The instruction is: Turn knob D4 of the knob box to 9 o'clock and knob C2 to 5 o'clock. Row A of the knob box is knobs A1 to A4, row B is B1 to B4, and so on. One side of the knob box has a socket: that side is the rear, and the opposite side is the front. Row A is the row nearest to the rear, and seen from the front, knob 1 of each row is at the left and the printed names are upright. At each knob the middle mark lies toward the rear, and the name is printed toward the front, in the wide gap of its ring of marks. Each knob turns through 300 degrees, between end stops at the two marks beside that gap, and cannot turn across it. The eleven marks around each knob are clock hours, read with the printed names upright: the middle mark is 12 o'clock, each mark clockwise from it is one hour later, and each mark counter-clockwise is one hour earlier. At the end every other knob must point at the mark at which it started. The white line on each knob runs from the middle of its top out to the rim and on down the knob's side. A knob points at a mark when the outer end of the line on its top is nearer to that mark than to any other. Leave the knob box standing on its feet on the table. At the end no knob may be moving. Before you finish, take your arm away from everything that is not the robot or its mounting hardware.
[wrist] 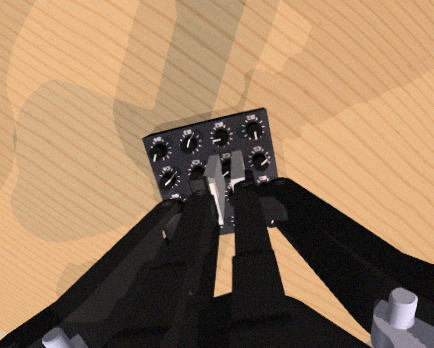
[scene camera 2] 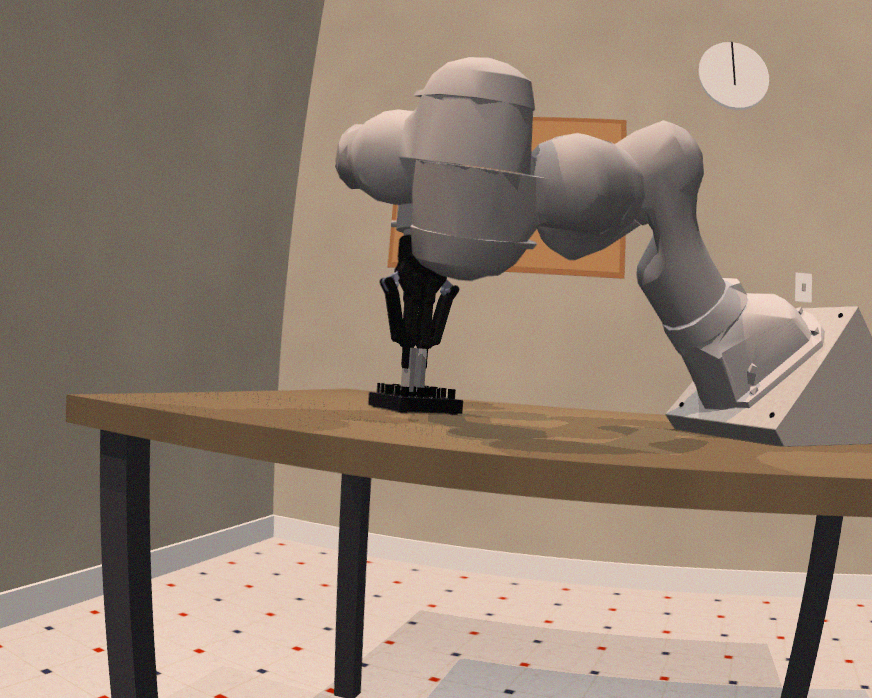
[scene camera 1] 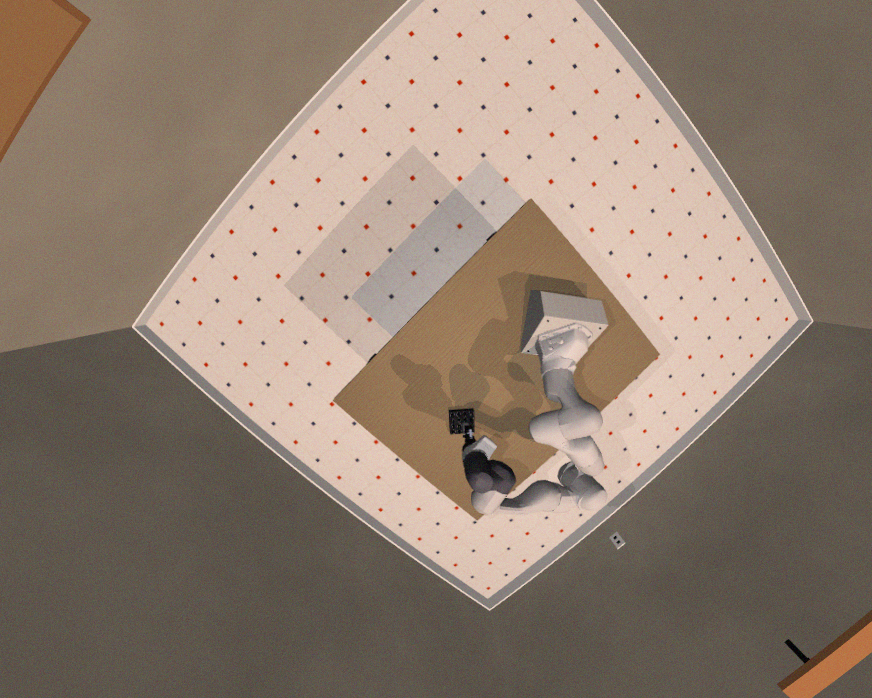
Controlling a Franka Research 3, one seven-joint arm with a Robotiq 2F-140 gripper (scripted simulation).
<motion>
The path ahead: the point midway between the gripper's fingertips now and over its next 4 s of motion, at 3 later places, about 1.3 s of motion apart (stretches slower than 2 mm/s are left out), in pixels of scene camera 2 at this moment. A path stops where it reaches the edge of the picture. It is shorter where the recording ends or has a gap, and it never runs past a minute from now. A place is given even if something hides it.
My gripper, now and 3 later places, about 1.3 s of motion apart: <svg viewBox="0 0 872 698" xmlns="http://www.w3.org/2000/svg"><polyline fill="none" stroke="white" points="412,391 415,364 423,359 431,355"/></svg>
</motion>
